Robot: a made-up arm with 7 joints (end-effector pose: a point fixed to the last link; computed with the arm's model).
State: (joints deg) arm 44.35 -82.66 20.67 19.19 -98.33 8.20 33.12
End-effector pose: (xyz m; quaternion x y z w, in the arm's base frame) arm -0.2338 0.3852 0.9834 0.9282 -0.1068 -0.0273 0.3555
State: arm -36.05 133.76 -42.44 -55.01 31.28 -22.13 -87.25
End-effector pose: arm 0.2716 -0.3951 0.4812 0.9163 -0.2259 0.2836 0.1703
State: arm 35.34 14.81 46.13 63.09 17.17 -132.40 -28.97
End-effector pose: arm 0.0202 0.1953 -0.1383 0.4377 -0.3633 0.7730 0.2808
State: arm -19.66 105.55 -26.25 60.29 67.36 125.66 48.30
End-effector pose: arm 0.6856 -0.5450 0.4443 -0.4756 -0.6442 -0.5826 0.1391
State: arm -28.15 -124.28 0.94 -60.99 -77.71 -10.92 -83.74
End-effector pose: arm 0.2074 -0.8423 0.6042 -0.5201 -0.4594 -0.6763 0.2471
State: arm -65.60 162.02 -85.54 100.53 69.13 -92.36 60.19
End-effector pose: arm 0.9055 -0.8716 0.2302 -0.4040 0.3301 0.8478 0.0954
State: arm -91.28 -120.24 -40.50 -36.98 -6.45 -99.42 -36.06
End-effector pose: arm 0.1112 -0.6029 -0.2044 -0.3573 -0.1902 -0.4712 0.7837
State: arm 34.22 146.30 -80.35 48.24 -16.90 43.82 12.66
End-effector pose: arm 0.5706 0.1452 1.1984 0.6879 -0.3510 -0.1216 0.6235
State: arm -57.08 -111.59 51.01 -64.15 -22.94 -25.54 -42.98
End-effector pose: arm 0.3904 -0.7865 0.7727 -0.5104 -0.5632 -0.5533 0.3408
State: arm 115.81 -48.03 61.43 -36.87 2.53 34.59 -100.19
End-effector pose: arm 0.1907 0.0806 0.3214 0.6011 -0.7101 -0.3098 0.1960
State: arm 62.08 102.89 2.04 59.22 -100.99 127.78 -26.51
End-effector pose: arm 0.7733 0.0522 0.5236 0.5095 0.5001 -0.4759 0.5137
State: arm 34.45 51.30 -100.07 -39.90 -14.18 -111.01 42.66
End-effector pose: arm 0.1594 -0.4677 1.0007 -0.0962 0.7406 0.2617 0.6113
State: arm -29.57 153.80 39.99 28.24 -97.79 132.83 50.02
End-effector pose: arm 0.9233 -0.1683 1.1446 -0.7284 -0.6267 0.1573 0.2278
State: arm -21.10 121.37 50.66 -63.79 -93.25 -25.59 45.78
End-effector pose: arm 0.1773 0.1981 0.2180 0.6188 -0.3428 0.7038 0.0648
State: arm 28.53 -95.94 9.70 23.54 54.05 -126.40 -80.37
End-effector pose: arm -0.4487 0.1056 0.7597 0.4039 0.2820 0.3862 0.7799
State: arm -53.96 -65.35 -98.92 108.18 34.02 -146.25 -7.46
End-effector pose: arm -0.1558 -0.5400 -0.1034 -0.2391 -0.0011 0.2582 0.9360
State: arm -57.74 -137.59 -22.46 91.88 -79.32 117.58 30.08
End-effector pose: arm 0.1729 -0.4805 1.1921 0.9706 -0.0707 0.1361 0.1853
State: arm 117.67 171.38 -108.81 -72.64 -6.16 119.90 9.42
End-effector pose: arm 0.1842 -0.1092 0.5211 -0.5311 0.1499 0.8280 0.0996
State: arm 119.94 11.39 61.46 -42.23 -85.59 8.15 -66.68
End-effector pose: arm -0.2839 -0.5546 0.4874 -0.6563 0.4370 0.0501 0.6130
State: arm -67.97 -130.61 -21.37 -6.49 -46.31 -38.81 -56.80
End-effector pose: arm 0.0226 -0.9744 0.3957 -0.7791 -0.1859 -0.3636 0.4757
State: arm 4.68 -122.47 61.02 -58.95 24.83 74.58 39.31
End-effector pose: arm 0.3305 -0.3673 0.9181 -0.5027 -0.5118 -0.6216 0.3146
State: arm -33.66 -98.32 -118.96 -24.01 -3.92 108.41 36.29
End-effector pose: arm 0.1191 0.1503 0.3605 0.1773 0.8976 -0.4034 0.0079
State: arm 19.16 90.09 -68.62 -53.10 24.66 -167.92 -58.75
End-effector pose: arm 0.4034 -0.7968 0.9283 -0.7231 0.1726 0.3915 0.5423
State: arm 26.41 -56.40 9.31 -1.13 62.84 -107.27 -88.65
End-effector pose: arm -0.3047 -0.3657 0.4407 -0.0923 0.1713 0.7498 0.6324
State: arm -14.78 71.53 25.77 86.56 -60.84 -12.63 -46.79
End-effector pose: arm 0.4516 0.4890 0.4548 0.0224 0.8474 -0.5079 0.1530
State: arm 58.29 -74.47 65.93 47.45 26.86 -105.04 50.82
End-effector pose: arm -0.0200 0.6256 0.2003 0.6321 -0.3706 0.2808 0.6198
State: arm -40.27 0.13 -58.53 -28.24 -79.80 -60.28 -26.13
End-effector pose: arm 0.1651 -0.5354 -0.0914 0.3896 0.3608 0.8411 0.1030
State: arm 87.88 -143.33 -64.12 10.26 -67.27 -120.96 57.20
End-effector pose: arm -0.1240 -0.2003 0.6701 -0.3974 0.3838 0.6378 0.5367
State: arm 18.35 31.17 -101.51 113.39 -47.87 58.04 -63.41
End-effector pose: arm 0.3480 -0.2873 0.2164 0.2401 -0.5672 0.7876 0.0152
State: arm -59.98 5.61 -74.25 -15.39 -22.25 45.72 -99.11
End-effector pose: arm 0.4016 -0.2698 0.3160 0.4643 0.8751 0.0888 0.1041
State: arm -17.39 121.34 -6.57 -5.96 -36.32 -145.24 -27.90
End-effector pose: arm 0.6322 -0.2868 0.1416 0.2762 -0.1368 0.8732 0.3774
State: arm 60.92 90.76 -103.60 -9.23 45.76 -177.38 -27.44
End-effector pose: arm 0.3598 -0.0199 1.3205 -0.6347 0.7262 0.1582 0.2115
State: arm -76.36 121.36 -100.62 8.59 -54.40 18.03 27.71
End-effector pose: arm 0.6097 -0.9958 0.2214 -0.4581 0.2600 0.7089 0.4691
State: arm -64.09 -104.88 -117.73 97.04 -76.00 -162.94 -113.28
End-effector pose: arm -0.2589 -0.3910 -0.0386 0.2221 -0.0025 0.0683 0.9726
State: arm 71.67 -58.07 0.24 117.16 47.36 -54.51 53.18
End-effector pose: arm -0.1701 0.4564 -0.0067 0.2996 -0.3138 0.7831 0.4455
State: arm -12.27 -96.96 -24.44 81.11 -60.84 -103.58 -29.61
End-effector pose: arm -0.1053 -0.5359 1.0473 -0.7963 0.1781 0.3200 0.4814
